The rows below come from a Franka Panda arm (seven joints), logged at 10 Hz.
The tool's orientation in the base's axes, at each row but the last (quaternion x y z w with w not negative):
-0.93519, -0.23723, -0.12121, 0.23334
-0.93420, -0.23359, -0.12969, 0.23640
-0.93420, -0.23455, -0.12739, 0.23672
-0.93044, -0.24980, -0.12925, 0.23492
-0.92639, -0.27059, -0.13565, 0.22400
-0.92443, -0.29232, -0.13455, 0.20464
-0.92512, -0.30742, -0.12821, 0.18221
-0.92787, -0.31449, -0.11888, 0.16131
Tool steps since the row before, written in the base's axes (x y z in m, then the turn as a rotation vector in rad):
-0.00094, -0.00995, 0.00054, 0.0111, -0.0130, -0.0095
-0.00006, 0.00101, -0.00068, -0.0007, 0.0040, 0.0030
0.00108, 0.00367, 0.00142, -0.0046, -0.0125, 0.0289
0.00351, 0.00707, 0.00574, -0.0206, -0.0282, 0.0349
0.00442, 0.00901, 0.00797, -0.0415, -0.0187, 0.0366
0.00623, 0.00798, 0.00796, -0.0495, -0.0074, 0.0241
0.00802, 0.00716, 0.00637, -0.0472, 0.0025, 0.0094
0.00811, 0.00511, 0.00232, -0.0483, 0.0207, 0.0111
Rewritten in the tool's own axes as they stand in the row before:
-0.00448, 0.00707, -0.00549, 0.0013, 0.0193, 0.0031
0.00009, -0.00056, 0.00108, 0.0020, -0.0046, -0.0006
0.00281, -0.00286, 0.00076, 0.0014, -0.0036, -0.0316
0.00787, -0.00570, -0.00094, -0.0162, -0.0023, -0.0466
0.01055, -0.00702, -0.00190, -0.0285, -0.0217, -0.0461
0.01175, -0.00462, -0.00255, -0.0340, -0.0312, -0.0310
0.01220, -0.00204, -0.00176, -0.0321, -0.0333, -0.0133
0.00981, 0.00069, 0.00074, -0.0225, -0.0481, -0.0082

